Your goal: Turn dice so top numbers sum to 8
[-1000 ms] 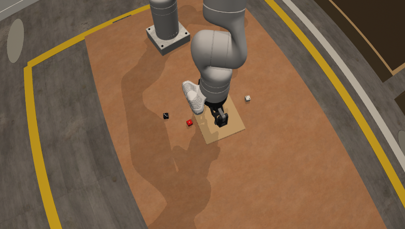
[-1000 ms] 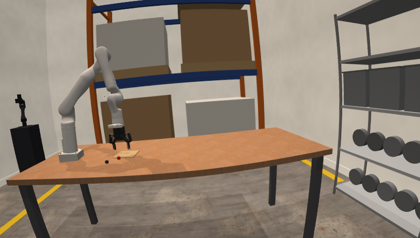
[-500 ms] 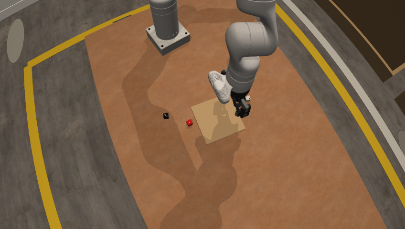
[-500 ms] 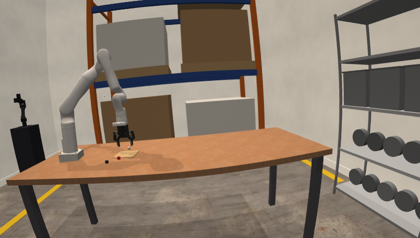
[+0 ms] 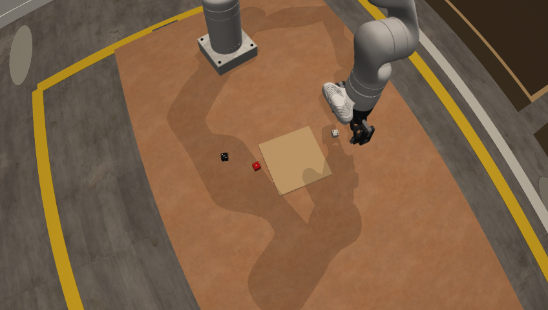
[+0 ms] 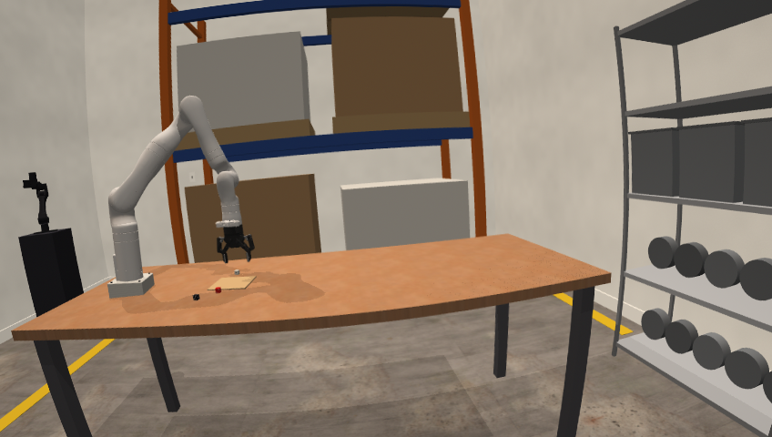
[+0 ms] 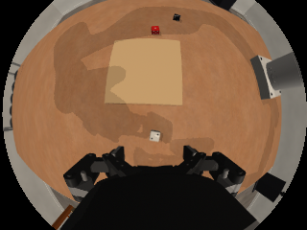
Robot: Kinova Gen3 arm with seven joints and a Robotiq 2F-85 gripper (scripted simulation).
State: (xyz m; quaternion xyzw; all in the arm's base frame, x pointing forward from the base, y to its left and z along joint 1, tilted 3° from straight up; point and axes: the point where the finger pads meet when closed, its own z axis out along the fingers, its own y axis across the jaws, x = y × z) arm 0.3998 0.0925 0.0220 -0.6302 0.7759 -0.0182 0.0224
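Now: the white die 1 cm behind my hand, 2 cm to the right of it and 4 cm below it. Also, from my hand: black die: 12 cm behind, 28 cm to the right, 4 cm below; then red die: 5 cm behind, 23 cm to the right, 4 cm below; then tan mat: 1 cm behind, 14 cm to the right, 5 cm below.
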